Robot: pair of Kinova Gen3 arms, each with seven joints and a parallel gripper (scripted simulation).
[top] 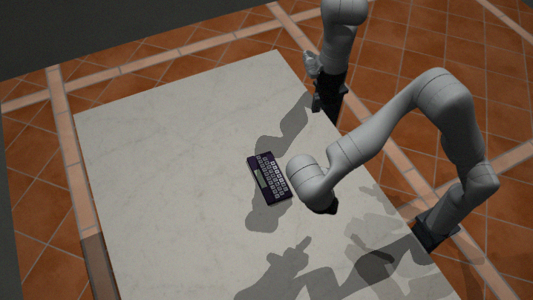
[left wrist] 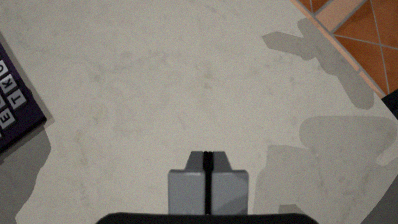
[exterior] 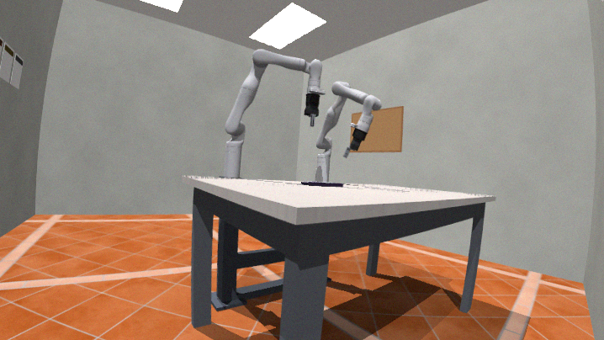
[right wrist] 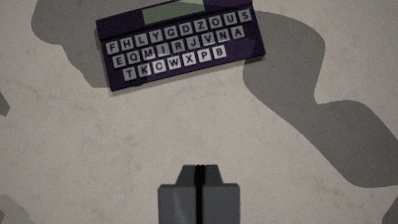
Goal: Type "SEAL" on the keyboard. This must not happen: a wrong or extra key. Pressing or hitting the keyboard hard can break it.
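Now: left hand 30 cm to the left of the key, 16 cm above it and 5 cm short of it.
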